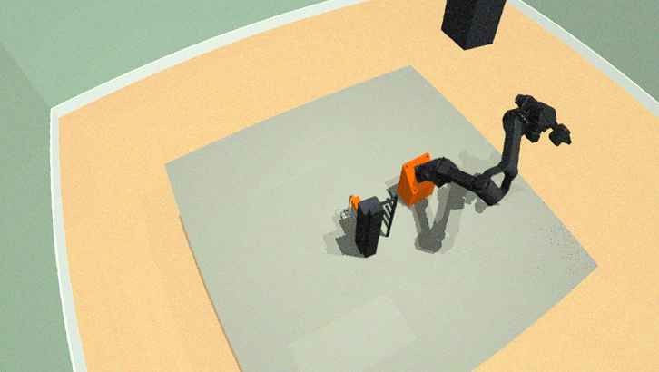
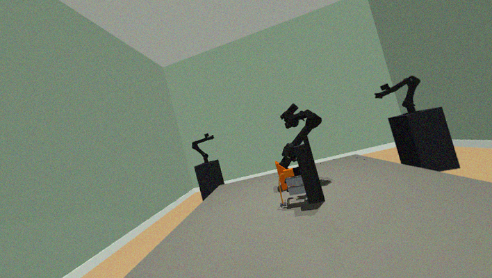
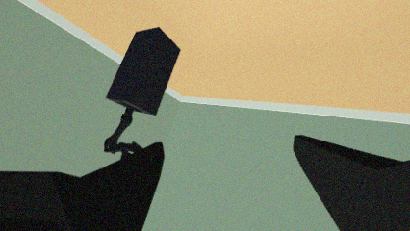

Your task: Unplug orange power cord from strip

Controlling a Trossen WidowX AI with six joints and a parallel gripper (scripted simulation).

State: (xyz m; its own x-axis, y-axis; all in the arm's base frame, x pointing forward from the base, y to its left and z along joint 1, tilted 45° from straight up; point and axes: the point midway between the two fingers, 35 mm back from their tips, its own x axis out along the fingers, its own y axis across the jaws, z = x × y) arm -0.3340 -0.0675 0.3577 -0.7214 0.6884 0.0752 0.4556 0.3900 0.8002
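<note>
Right now the orange plug is 660 mm ahead of my gripper tip, 170 mm to the right of it and 230 mm below it. From my gripper tip the other things lie so: dark upright block 660 mm ahead, 70 mm to the right, 230 mm below.
</note>
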